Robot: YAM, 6 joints.
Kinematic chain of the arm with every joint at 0, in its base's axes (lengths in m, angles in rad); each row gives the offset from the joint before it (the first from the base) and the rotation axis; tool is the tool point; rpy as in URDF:
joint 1: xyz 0 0 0.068 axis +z
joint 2: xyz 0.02 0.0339 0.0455 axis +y
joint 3: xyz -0.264 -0.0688 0 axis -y
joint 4: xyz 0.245 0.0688 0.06 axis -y
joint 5: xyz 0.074 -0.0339 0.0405 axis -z
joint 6: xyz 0.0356 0 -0.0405 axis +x
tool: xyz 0 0 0 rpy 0 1.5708 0
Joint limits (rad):
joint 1: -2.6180..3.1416
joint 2: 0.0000..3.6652
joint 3: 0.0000..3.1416
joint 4: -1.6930..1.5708
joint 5: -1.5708..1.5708
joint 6: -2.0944..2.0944
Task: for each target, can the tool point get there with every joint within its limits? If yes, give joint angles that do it. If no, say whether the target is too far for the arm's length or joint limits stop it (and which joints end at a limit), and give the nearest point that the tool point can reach.
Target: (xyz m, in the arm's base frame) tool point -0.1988 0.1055 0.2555
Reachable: yes | joints 2.7092 0.9879 0.5721 0.0902 0.3579 0.5752
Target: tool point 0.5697 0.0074 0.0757
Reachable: yes | joints 0.0550 2.8536 2.5222 -0.7752 0.7362 0.7927
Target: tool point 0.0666 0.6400 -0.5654
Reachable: no: too far | nearest point 0.0477 0.4580 -0.3119 | short by 0.313 m
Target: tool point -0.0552 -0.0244 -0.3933
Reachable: no: joint limits stop it (at a limit: joint 1, joint 2) | nearest point -0.0757 -0.0409 -0.3416 | short by 0.058 m
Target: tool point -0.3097 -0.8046 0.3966
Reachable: no: too far | nearest point -0.2203 -0.5723 0.3129 | short by 0.263 m
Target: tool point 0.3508 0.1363 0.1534
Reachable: yes | joints 0.4603 1.9901 0.8786 1.0147 1.2454 0.5567
